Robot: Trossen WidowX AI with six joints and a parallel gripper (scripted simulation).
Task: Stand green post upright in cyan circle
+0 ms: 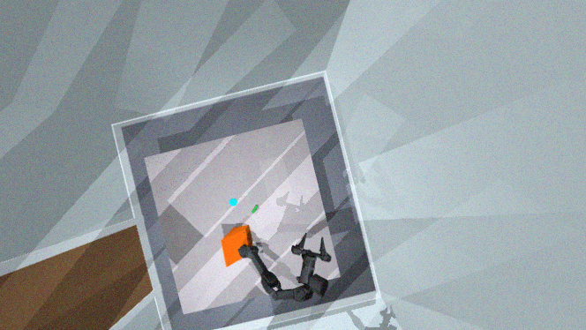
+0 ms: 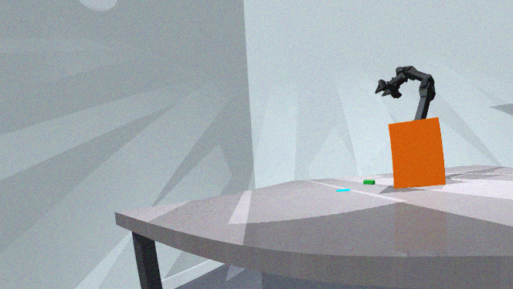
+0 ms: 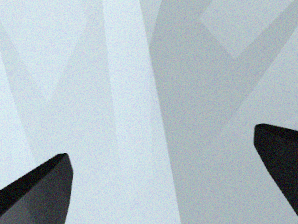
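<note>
The green post lies 14 cm ahead of my gripper tip, 38 cm to the left of it and 49 cm below it. Also, from my gripper tip: cyan circle 25 cm ahead, 52 cm to the left, 49 cm below.
</note>
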